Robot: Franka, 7 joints.
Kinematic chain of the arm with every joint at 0, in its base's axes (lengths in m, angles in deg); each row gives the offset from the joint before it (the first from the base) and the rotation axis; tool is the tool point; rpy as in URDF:
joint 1: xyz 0 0 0.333 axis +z
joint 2: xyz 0 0 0 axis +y
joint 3: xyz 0 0 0.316 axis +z
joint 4: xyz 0.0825 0 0 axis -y
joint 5: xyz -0.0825 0 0.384 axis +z
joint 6: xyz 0 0 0 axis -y
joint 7: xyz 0.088 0 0 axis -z
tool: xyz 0 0 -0.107 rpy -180 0 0
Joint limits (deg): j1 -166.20..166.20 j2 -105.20..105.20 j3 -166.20..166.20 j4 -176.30..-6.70 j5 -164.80..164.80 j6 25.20..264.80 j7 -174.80..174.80
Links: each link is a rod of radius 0.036 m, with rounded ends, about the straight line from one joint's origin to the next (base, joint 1, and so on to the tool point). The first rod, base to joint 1, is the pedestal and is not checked.
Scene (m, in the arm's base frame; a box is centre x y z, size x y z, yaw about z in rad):
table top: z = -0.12
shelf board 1: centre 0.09 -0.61 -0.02 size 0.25 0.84 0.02 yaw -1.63
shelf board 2: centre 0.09 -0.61 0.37 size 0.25 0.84 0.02 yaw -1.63
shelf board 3: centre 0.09 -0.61 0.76 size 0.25 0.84 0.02 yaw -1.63
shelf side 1: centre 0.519 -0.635 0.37 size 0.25 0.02 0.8 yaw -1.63
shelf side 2: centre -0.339 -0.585 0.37 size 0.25 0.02 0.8 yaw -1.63
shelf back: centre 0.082 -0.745 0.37 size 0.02 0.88 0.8 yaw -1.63
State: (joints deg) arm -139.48 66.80 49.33 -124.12 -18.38 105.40 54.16
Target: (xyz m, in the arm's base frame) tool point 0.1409 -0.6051 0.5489
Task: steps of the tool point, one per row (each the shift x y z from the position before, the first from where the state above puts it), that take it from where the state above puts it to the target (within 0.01 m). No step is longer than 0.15 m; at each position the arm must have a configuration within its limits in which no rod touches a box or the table.
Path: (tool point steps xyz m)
1: 0.0449 0.0616 0.1072
2: 0.0175 0.0877 0.0819
3: -0.0066 0.1025 0.0451
4: 0.0584 -0.1011 0.0173
5: 0.0628 -0.0942 0.0505
6: 0.0588 -0.0781 0.0804
7: 0.0449 -0.0570 0.1014
8: -0.1098 -0.0851 0.0131
9: -0.1321 -0.0533 0.0180

